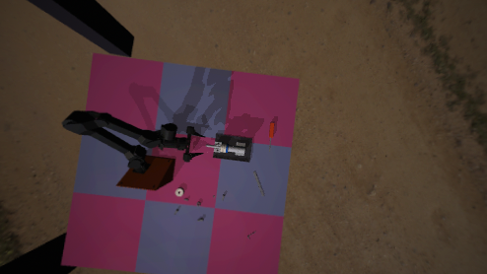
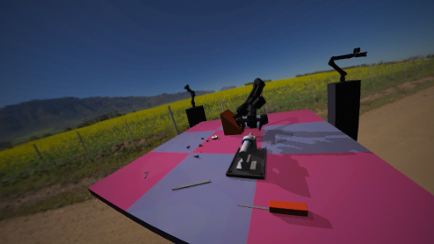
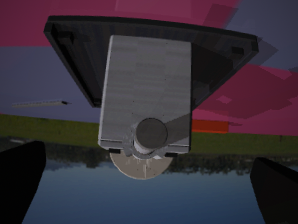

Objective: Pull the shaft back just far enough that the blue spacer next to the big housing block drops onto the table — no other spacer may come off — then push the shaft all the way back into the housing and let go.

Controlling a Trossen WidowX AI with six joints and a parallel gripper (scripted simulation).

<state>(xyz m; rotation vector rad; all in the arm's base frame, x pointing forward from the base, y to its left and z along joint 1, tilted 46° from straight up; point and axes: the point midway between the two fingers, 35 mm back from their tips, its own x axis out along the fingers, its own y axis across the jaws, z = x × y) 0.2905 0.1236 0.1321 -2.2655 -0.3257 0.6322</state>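
The blue spacer lies 130 mm ahead of my gripper tip and 10 mm below it. Also, from my gripper tip: white ring (320 mm to the right, 120 mm behind, 80 mm below); screwdriver (380 mm ahead, 110 mm to the left, 90 mm below).
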